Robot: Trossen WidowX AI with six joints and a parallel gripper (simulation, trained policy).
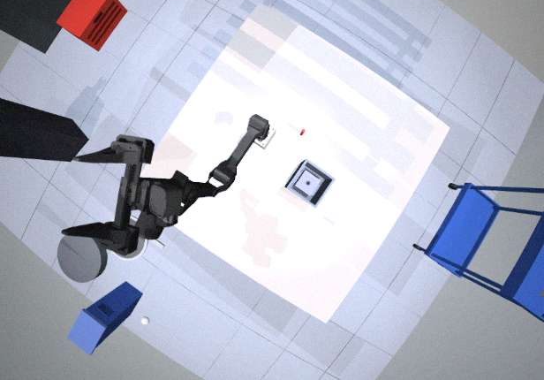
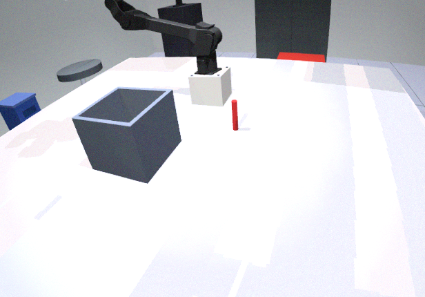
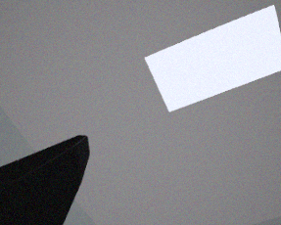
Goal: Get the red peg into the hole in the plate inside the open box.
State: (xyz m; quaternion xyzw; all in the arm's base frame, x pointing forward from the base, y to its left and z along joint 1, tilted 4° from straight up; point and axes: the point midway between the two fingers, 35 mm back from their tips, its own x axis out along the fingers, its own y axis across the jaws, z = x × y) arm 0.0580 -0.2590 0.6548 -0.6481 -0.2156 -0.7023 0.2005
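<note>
The red peg is 110 mm ahead of my gripper tip, 460 mm to the left of it and 730 mm below it. From my gripper tip the other things lie so: pale plate (300 mm ahead, 290 mm to the left, 720 mm below).
</note>
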